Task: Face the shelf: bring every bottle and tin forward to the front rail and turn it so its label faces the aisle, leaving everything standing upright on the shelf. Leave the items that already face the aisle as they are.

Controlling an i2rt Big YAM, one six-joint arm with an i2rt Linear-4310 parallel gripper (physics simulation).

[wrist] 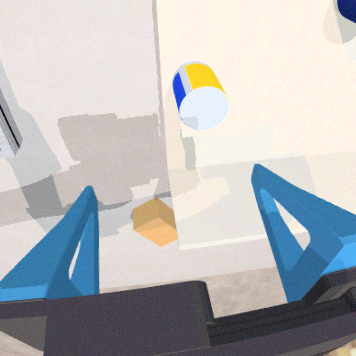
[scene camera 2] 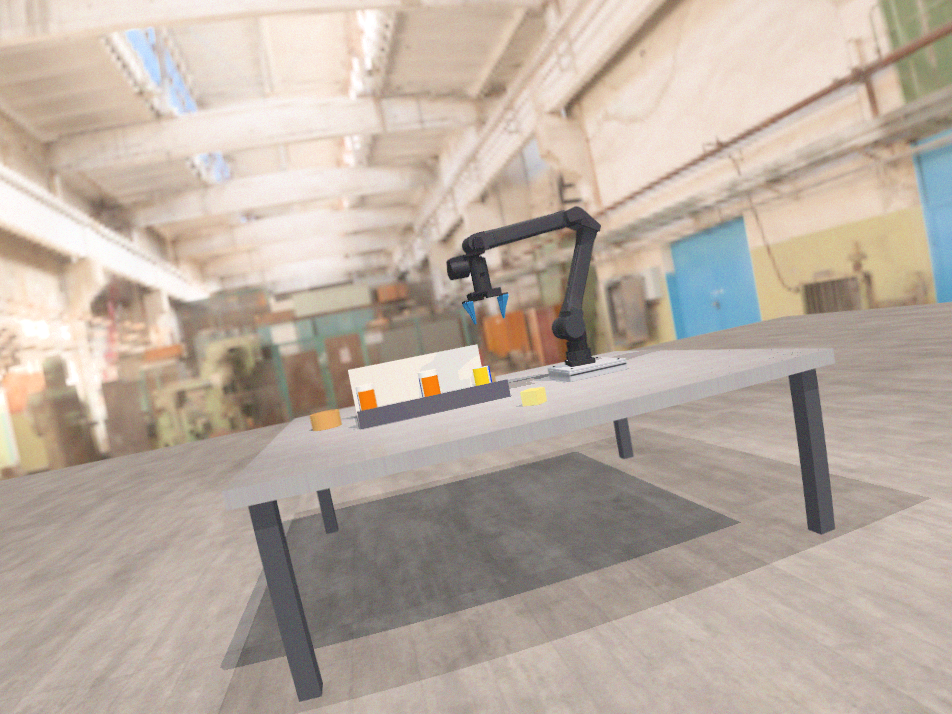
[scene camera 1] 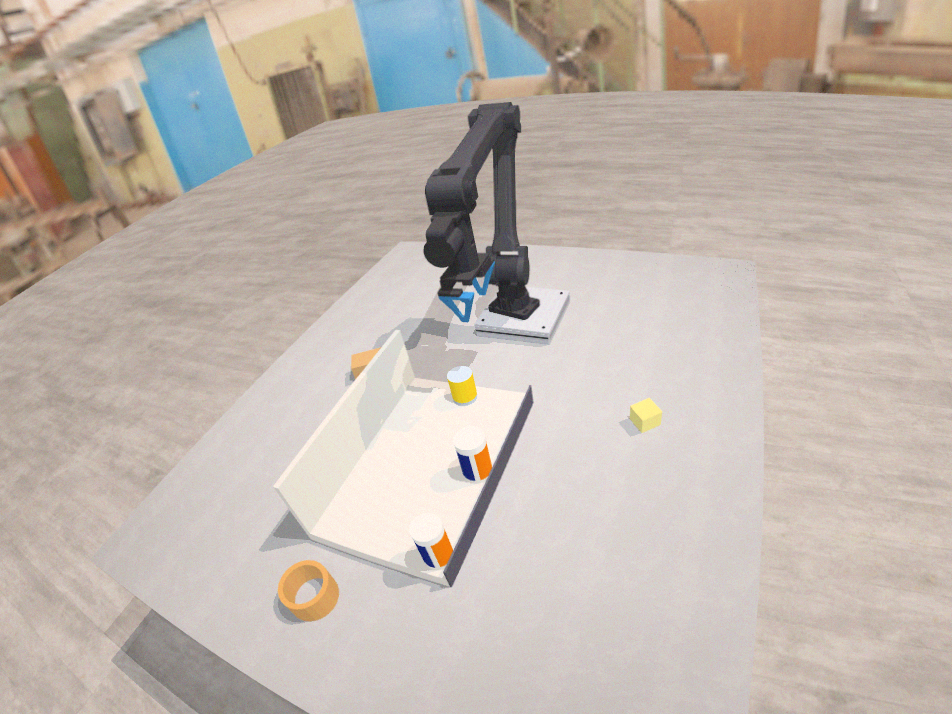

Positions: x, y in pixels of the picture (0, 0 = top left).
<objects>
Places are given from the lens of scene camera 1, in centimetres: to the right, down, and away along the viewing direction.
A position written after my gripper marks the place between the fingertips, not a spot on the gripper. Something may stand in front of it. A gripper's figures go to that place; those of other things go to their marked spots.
my gripper (scene camera 1: 474, 308): 0, -10, 102
yellow tin (scene camera 1: 460, 379): -3, 5, 108
</objects>
